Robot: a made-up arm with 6 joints. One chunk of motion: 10 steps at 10 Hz.
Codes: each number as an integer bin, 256 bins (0 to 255) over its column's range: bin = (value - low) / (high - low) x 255, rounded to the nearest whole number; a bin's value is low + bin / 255 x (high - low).
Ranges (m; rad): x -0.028..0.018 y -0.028..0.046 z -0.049..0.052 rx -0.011..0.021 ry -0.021..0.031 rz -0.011..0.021
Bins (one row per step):
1: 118 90 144 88 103 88
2: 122 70 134 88 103 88
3: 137 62 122 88 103 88
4: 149 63 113 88 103 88
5: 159 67 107 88 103 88
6: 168 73 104 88 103 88
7: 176 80 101 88 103 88
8: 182 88 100 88 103 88
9: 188 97 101 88 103 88
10: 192 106 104 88 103 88
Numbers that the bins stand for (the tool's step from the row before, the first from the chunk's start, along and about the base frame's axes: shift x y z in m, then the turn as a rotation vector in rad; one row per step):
1: -0.00671 -0.00188 0.00804 0.00004 0.00000 0.00004
2: -0.00599 -0.00769 0.00407 0.00004 0.00000 0.00004
3: -0.00329 -0.01001 -0.00068 0.00004 0.00000 0.00004
4: -0.00112 -0.00972 -0.00424 0.00004 0.00000 0.00004
5: 0.00068 -0.00856 -0.00662 0.00004 0.00000 0.00004
6: 0.00231 -0.00682 -0.00781 0.00004 0.00000 0.00004
7: 0.00375 -0.00478 -0.00900 0.00004 0.00000 0.00004
8: 0.00483 -0.00246 -0.00939 0.00004 0.00000 0.00004
9: 0.00591 0.00015 -0.00900 0.00004 0.00000 0.00004
10: 0.00664 0.00276 -0.00781 0.00004 0.00000 0.00004

